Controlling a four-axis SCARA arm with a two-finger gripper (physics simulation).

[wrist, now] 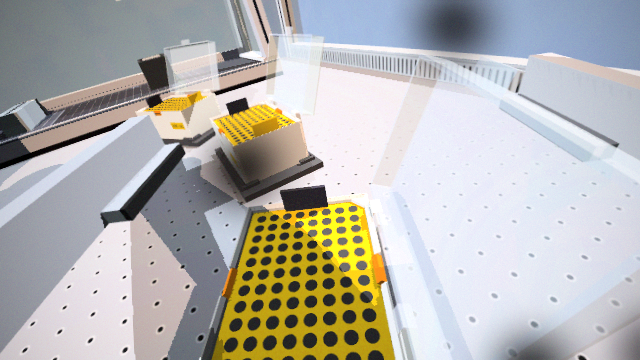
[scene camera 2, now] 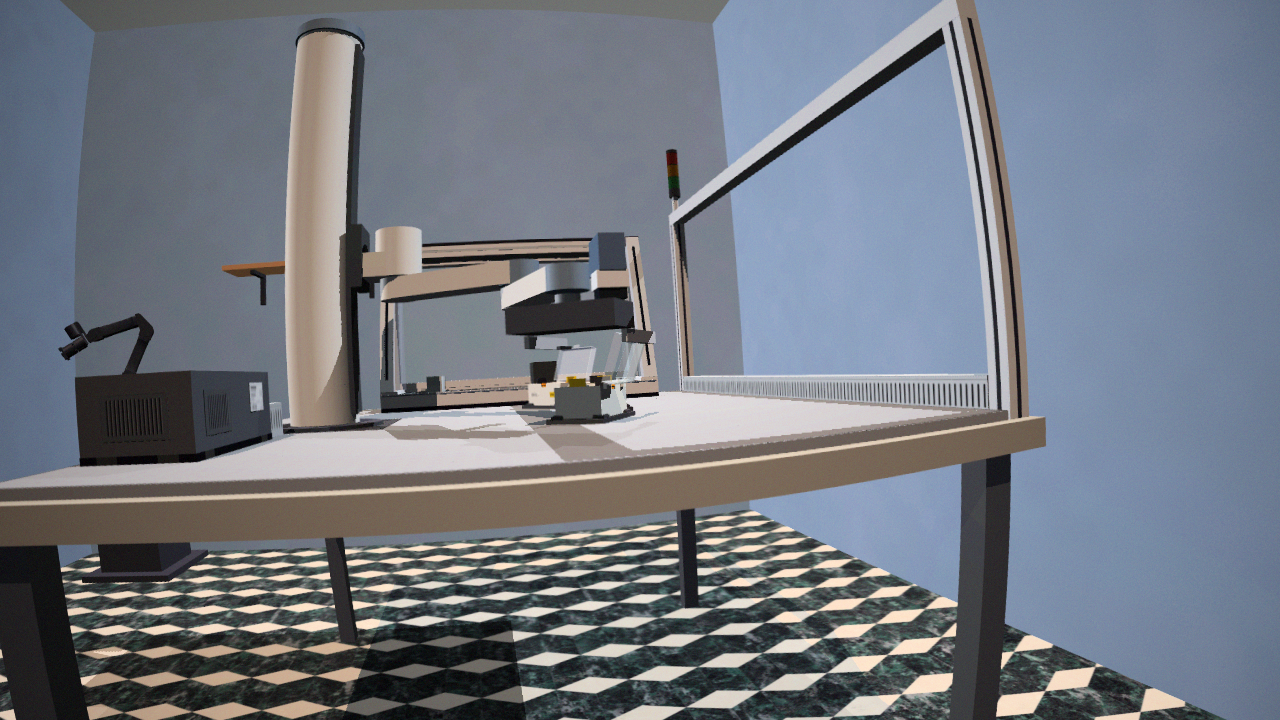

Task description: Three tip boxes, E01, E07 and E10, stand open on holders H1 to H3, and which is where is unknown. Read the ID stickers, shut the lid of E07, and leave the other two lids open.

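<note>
Three tip boxes with yellow racks and clear raised lids stand in a row. The nearest box lies low between the fingers in the wrist view; its lid stands up on the right side, and its upper edge overlaps the right finger; contact cannot be told. The middle box has its lid up. The far box has its lid up and shows a small yellow sticker, too small to read. No ID is readable. My gripper is open and empty above the nearest box.
A pale perforated table top carries the boxes. A slotted strip runs along its edge below a frame. A dark cabinet and the arm's column stand at the left in scene camera 2.
</note>
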